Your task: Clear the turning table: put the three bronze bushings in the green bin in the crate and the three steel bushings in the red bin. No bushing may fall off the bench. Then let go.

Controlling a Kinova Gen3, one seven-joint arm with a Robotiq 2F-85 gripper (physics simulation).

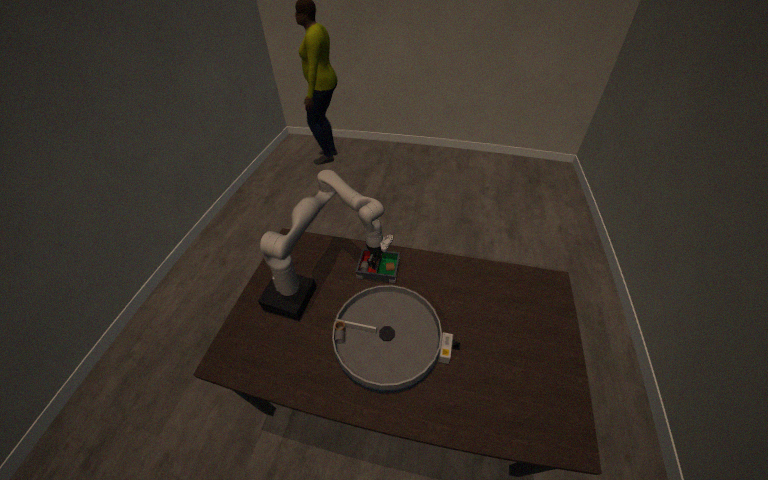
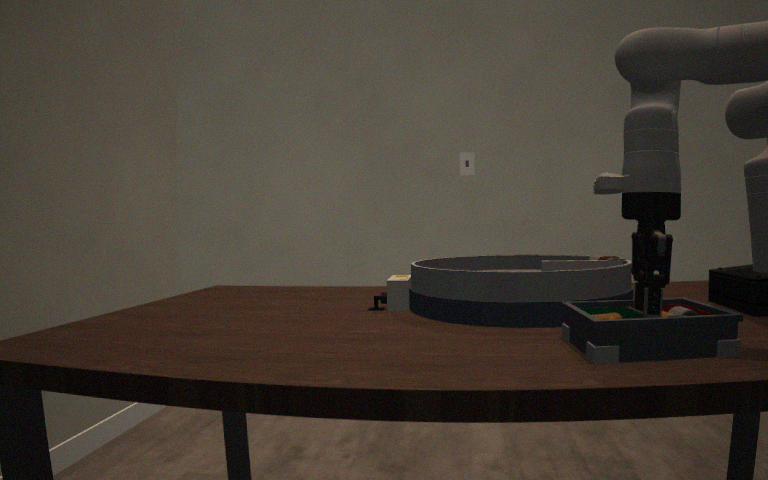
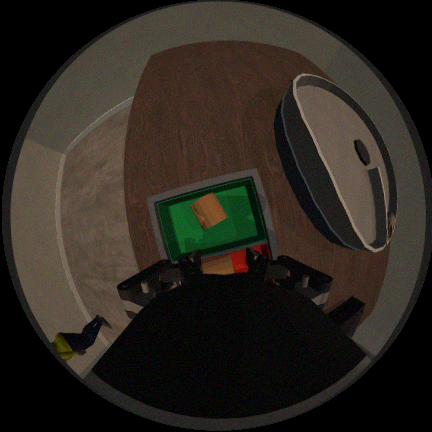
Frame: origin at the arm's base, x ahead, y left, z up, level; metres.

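Where they show: gripper, fingertip midpoint: (image 1: 377,263) (image 2: 646,314) (image 3: 222,255); arm's base, origin of the base link: (image 1: 288,286).
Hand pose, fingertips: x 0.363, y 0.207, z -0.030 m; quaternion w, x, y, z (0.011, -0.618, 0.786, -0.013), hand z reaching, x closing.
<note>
Things, the pixels of their top centre, and the offset from my fingertips. "*": a spot on its surface instead.
- crate, middle of its top: (image 3: 218,255) (image 2: 646,308) (image 1: 378,261) dz +0.009, dx +0.004, dy +0.005 m
- green bin, surface spot: (image 3: 240,200) * dz -0.035, dx +0.065, dy -0.047 m
- red bin, surface spot: (image 3: 240,266) * dz -0.035, dx -0.037, dy -0.020 m
- pale bar, surface spot: (image 2: 572,264) (image 1: 361,325) * dz +0.038, dx -0.002, dy -0.343 m
- white box, middle of its top: (image 2: 400,277) (image 1: 446,344) dz +0.017, dx +0.333, dy -0.371 m
The crate (image 1: 376,277) (image 2: 668,339) (image 3: 202,187) has a green bin (image 3: 240,200) and a red bin (image 3: 240,266). My gripper (image 1: 373,266) (image 2: 652,311) (image 3: 222,255) is partly open, low over the red bin, its fingertips on either side of a bronze bushing (image 3: 217,265) lying there, not clamped on it. A steel bushing (image 1: 364,265) (image 2: 681,310) is also in the red bin. Another bronze bushing (image 1: 389,266) (image 2: 607,315) (image 3: 209,211) lies in the green bin. On the turning table (image 1: 390,365) (image 2: 521,283) (image 3: 325,125), a bronze bushing (image 1: 339,325) and a steel bushing (image 1: 339,336) sit at the left rim.
A pale bar (image 1: 359,326) (image 2: 572,264) reaches inward from the turning table's left rim, beside the bushings. A white box (image 1: 446,348) (image 2: 398,293) stands at its right side. The robot's black base (image 1: 287,297) stands left of the crate. A person (image 1: 320,62) stands behind the bench.
</note>
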